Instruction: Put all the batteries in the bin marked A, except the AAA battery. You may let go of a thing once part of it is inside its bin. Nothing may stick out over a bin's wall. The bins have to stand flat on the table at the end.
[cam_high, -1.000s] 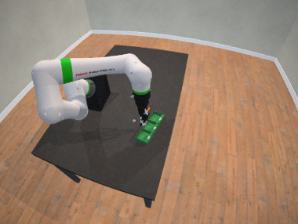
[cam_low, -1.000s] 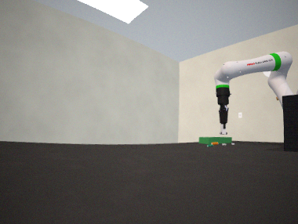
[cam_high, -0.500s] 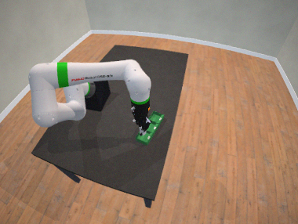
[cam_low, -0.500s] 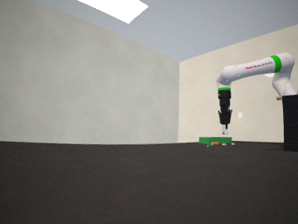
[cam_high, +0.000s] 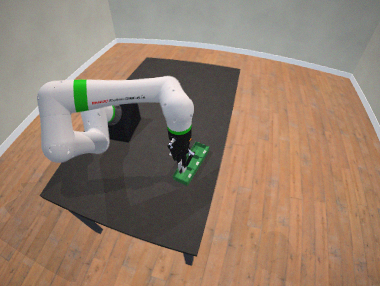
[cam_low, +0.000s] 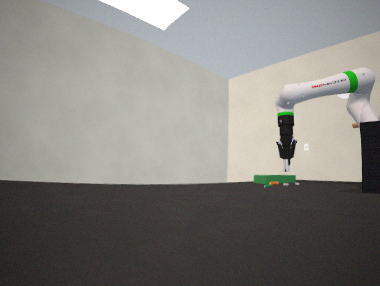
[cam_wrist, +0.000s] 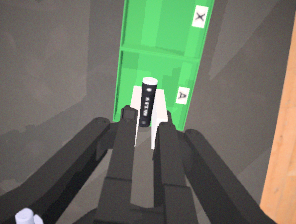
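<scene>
Now: the orange battery 50 mm behind my hand, 230 mm to the left of it and 90 mm below it. Also, from my hand: green bin: 20 mm ahead, 80 mm to the left, 70 mm below; then black battery: 30 mm below; then white nut: 110 mm behind, 110 mm to the left, 90 mm below.
</scene>
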